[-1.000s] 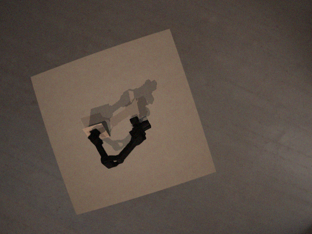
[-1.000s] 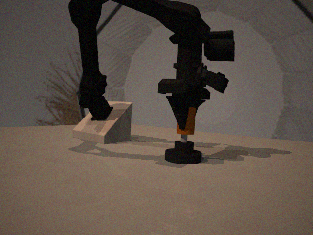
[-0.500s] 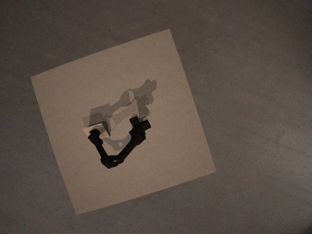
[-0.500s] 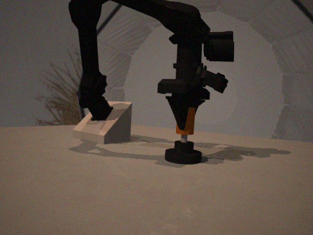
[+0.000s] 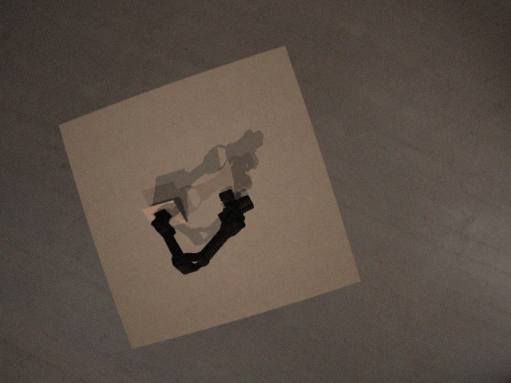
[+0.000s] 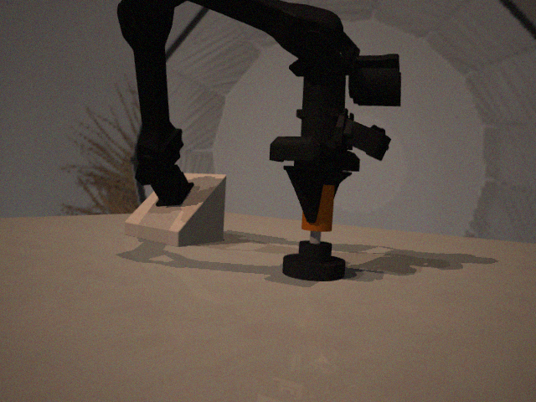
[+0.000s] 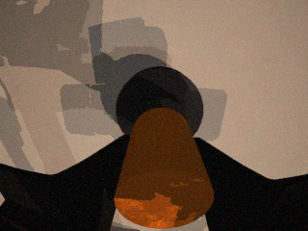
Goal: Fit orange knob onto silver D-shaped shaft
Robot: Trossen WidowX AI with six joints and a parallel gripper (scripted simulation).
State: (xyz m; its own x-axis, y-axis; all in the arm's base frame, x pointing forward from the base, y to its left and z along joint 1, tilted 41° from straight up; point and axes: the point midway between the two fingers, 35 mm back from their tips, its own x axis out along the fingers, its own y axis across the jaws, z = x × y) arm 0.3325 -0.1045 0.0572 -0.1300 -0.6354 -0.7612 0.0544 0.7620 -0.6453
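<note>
My gripper tip is now 30 mm below the orange knob. Round my gripper tip: black round pedestal 40 mm below.
</note>
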